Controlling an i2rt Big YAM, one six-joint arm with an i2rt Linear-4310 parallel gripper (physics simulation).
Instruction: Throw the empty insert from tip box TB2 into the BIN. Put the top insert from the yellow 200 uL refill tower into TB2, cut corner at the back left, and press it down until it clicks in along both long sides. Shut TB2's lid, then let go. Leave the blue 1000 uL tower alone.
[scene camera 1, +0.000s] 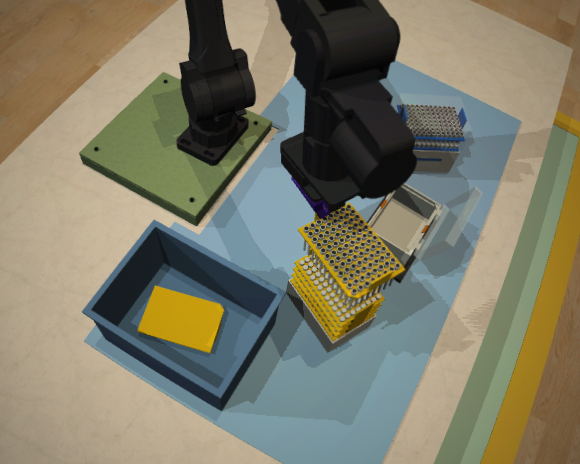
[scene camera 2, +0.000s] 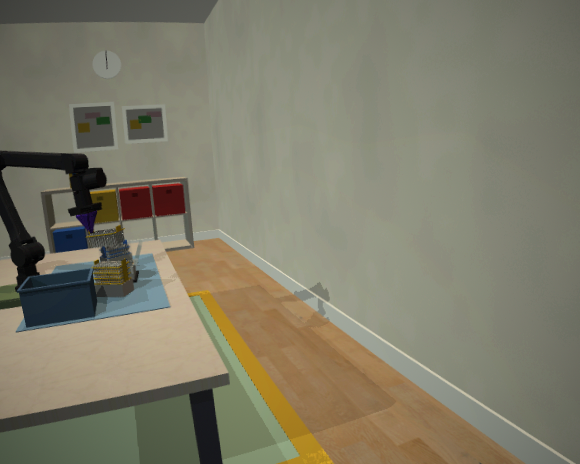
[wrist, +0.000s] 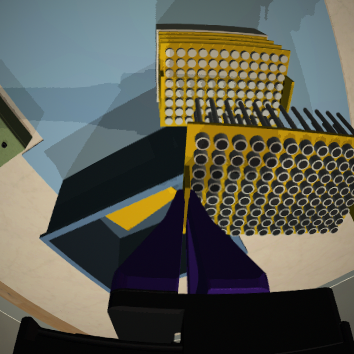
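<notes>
My gripper is shut on one edge of a yellow insert full of tips. The insert hangs in the air, tips down; in scene camera 1 it overlaps the yellow tower. Tip box TB2 stands open and empty behind the tower, partly hidden by the held insert; its clear lid is folded open to the right. A yellow empty insert lies in the blue bin.
The blue 1000 uL tower stands at the back right, partly behind the arm in scene camera 1. The green base plate bears the arm's base at the left. The bin's high walls stand left of the yellow tower, close to it.
</notes>
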